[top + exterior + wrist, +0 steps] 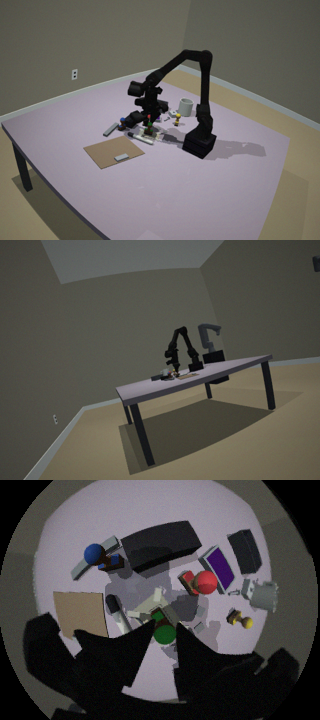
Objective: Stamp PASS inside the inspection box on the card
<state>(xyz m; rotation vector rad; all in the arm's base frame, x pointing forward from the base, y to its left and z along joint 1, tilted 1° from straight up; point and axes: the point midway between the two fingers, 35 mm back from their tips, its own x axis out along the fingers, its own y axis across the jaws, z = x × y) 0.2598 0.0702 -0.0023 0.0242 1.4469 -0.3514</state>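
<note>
Right now my gripper tip is 5 cm above the cream card, 2 cm past it and 1 cm to the right of it. Also, from my gripper tip: red-knobbed stamp 5 cm to the right, 5 cm ahead, 2 cm below; green stamp 2 cm below, 1 cm behind; white marker 8 cm to the left, 3 cm below.
</note>
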